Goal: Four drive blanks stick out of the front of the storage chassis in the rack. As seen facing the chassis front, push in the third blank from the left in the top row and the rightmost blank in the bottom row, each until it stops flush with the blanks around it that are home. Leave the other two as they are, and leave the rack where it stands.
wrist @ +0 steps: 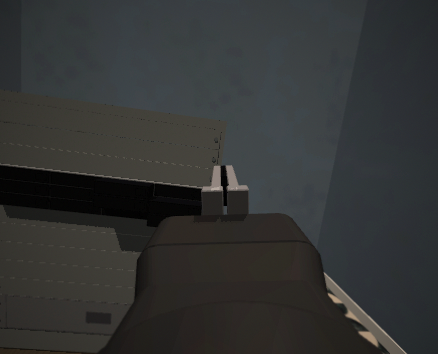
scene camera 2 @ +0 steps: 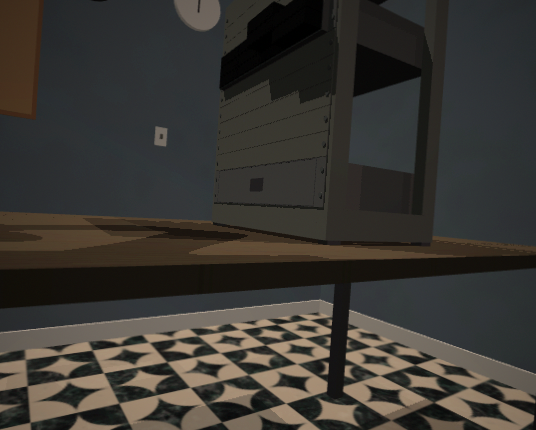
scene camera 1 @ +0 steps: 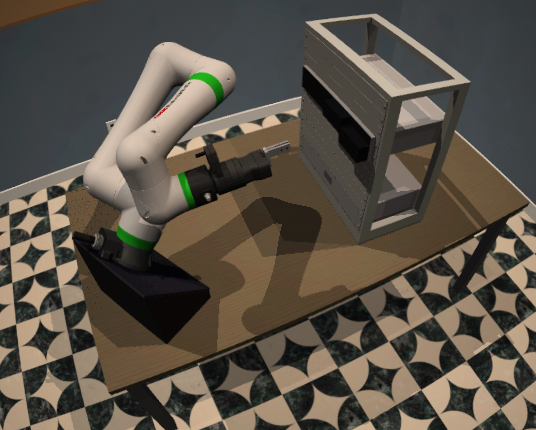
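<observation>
The rack [scene camera 1: 392,122] [scene camera 2: 342,110] stands upright on the table. The black storage chassis [scene camera 1: 313,89] [scene camera 2: 235,67] [wrist: 30,187] crosses its front as a dark band. Black blanks [scene camera 1: 355,144] [scene camera 2: 298,22] [wrist: 175,210] stick out toward the right end as seen facing the front, with another raised part [scene camera 1: 336,112] [scene camera 2: 262,32] [wrist: 122,196] to their left. The seams between blanks are too dark to count or to sort surely by row. My gripper [scene camera 1: 288,146] [wrist: 223,178] is shut and empty, in front of the rack and apart from it. In the wrist view its fingertips overlap the front's right edge.
Grey panels [scene camera 1: 345,85] [scene camera 2: 275,110] [wrist: 100,132] lie above and below the chassis. Inside the open-sided rack are a light unit [scene camera 1: 420,117] and a lower one [scene camera 1: 397,182]. The table [scene camera 1: 320,300] [scene camera 2: 125,255] carries the dark robot base [scene camera 1: 150,300]. Walls stand behind.
</observation>
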